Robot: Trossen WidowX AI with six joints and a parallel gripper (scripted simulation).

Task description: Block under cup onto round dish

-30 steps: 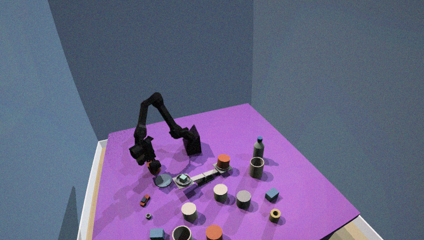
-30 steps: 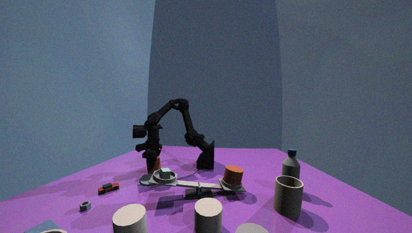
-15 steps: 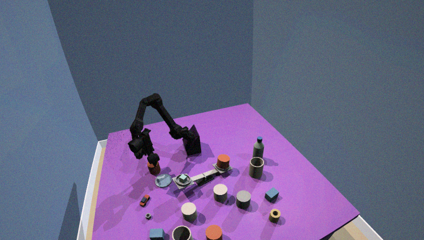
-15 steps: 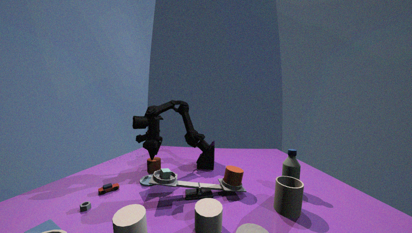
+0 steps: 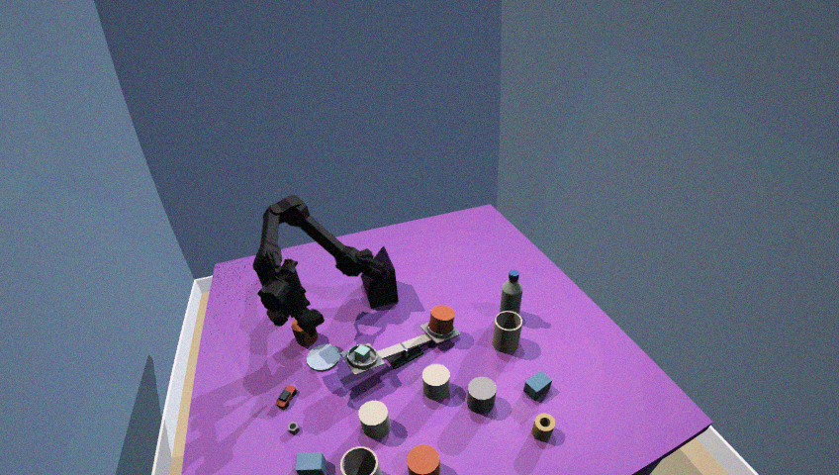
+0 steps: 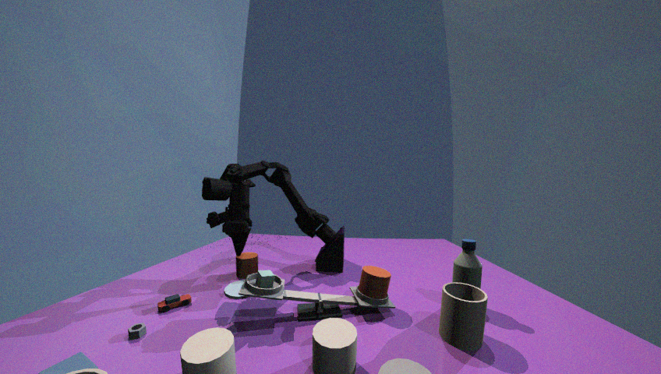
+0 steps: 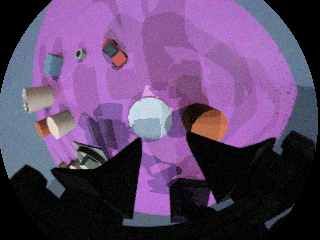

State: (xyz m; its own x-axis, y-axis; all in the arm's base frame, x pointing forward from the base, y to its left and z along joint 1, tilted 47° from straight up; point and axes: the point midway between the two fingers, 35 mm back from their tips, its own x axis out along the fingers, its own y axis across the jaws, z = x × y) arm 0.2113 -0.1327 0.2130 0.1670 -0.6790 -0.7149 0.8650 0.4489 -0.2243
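Right now my gripper tip is 14 cm to the right of the teal block, 11 cm short of it and 1 cm above it. Also, from my gripper tip: nut (25 cm ahead, 9 cm below, 7 cm to the right); pale round dish (9 cm below, 2 cm to the left, 2 cm ahead); toy car (15 cm ahead, 9 cm to the right, 8 cm below).
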